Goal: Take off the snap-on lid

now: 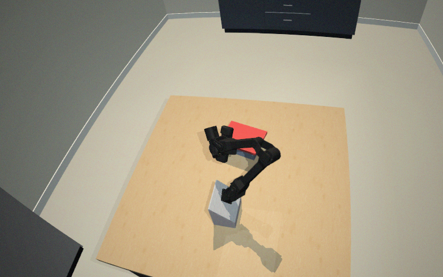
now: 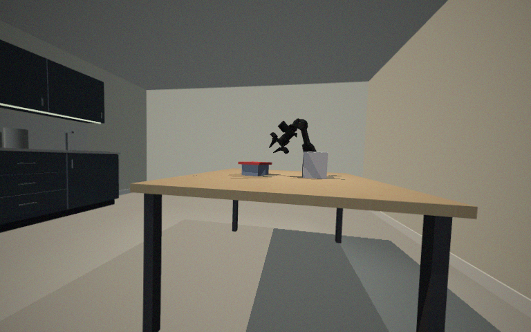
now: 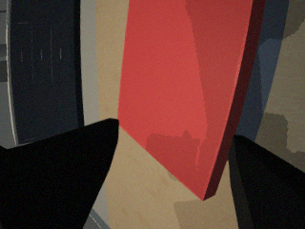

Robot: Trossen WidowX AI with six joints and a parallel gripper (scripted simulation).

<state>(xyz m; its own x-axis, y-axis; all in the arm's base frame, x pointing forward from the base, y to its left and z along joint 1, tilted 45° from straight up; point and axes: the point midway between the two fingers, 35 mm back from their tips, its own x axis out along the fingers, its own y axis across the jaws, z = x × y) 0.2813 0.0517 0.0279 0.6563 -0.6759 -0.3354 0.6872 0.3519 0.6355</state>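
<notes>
Right now the red lid is 120 mm ahead of my gripper tip, 50 mm to the right of it and 100 mm below it. From my gripper tip the other things lie so: storage box 120 mm ahead, 50 mm to the right, 150 mm below.
</notes>
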